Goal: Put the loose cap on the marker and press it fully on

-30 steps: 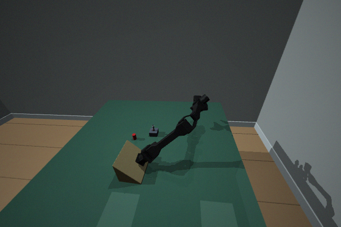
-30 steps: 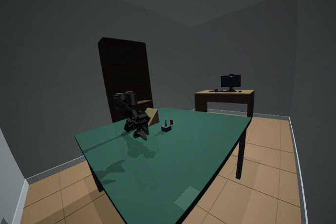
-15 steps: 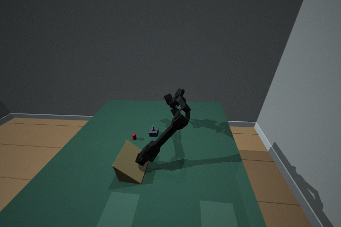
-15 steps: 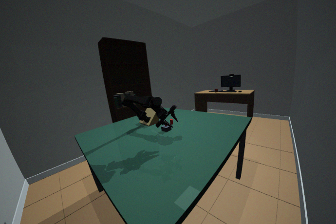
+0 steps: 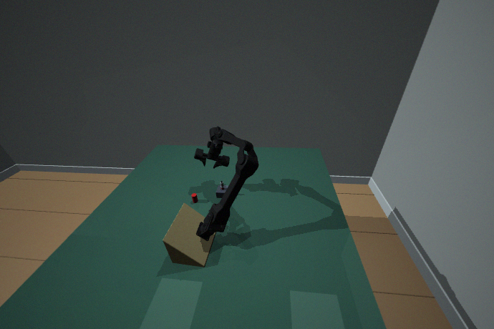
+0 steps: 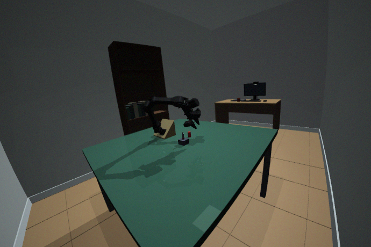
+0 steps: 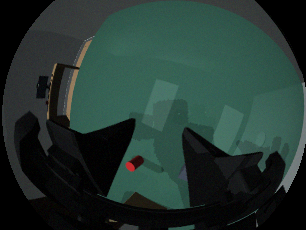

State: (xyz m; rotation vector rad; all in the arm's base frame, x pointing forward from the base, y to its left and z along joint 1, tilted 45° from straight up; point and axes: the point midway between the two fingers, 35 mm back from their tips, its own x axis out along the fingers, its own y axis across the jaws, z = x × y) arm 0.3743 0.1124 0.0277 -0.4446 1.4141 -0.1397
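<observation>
Right now the red cap is 15 cm behind my gripper tip, 10 cm below it and 5 cm to the left of it. Round my gripper tip: dark holder block (11 cm below, 9 cm to the right, 8 cm behind).
</observation>
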